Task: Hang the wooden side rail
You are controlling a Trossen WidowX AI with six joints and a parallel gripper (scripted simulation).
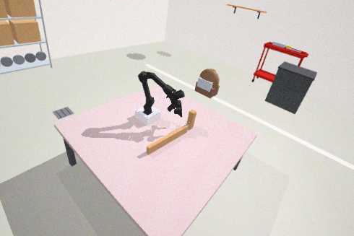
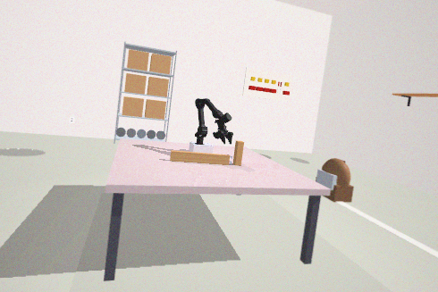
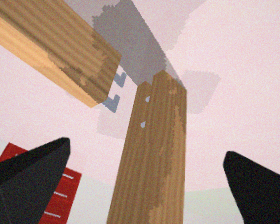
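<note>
Now: the wooden headboard post 70 mm ahead of my gripper tip, 60 mm to the left of it and 60 mm below it.
</note>
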